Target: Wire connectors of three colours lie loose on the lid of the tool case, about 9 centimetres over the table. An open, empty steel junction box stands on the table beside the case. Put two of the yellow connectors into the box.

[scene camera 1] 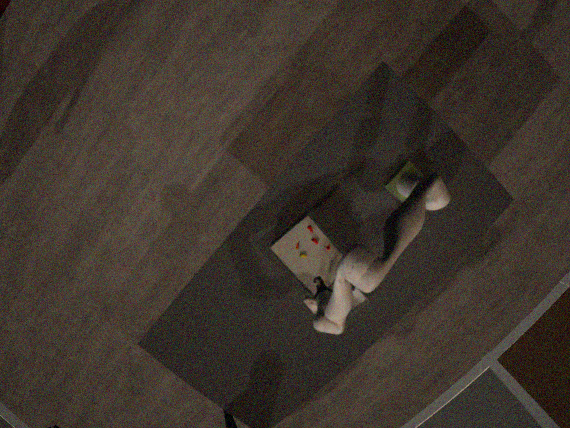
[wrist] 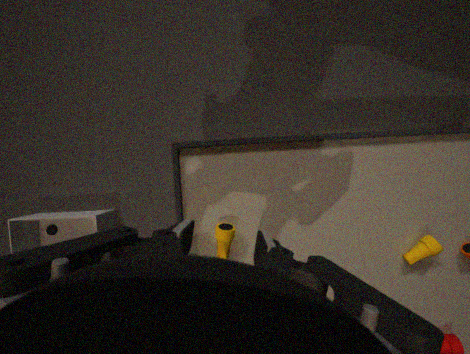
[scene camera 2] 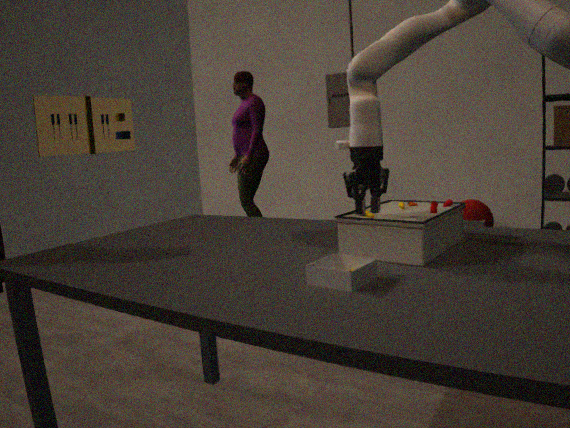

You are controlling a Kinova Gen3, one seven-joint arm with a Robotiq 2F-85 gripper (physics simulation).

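Pixels of known places: gripper, between the fingertips: (scene camera 1: 322, 283) (wrist: 224, 238) (scene camera 2: 368, 214); arm's base, origin of its link: (scene camera 1: 407, 185).
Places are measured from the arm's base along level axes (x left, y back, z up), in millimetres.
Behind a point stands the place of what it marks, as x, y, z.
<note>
The tool case (scene camera 1: 311, 267) {-67, -524, 37} (scene camera 2: 380, 242) {49, -503, -13} (wrist: 380, 185) {-108, -561, 37} bears the loose connectors. My gripper (scene camera 1: 319, 286) {15, -544, 43} (scene camera 2: 368, 206) {15, -544, 43} (wrist: 224, 238) {15, -544, 43} is open, low over the lid near its corner. A yellow connector (scene camera 2: 369, 214) {19, -539, 44} (wrist: 224, 234) {13, -549, 52} lies between its parted fingertips, not gripped; its lower end is hidden in the wrist view. Another yellow connector (scene camera 1: 303, 255) {-130, -505, 46} (scene camera 2: 401, 205) {-126, -508, 45} (wrist: 422, 250) {-127, -510, 47} lies farther along the lid. The steel junction box (scene camera 1: 359, 296) {224, -502, -56} (scene camera 2: 327, 275) {254, -533, -33} (wrist: 67, 230) {212, -556, -56} stands beside the case; a small yellow spot (scene camera 2: 353, 269) {173, -515, -42} shows in it. The arm partly covers the box in scene camera 1.
An orange connector (scene camera 1: 297, 245) {-177, -490, 45} (scene camera 2: 412, 203) {-171, -493, 44} (wrist: 466, 249) {-166, -501, 43} lies near the farther yellow one. Red connectors (scene camera 1: 315, 240) {-137, -425, 48} (scene camera 2: 433, 206) (wrist: 452, 344) {-141, -434, 50} lie toward the lid's far end. The lid has a dark raised rim. A person (scene camera 2: 250, 125) stands beyond the table (scene camera 2: 225, 280) {292, -752, -58}.
</note>
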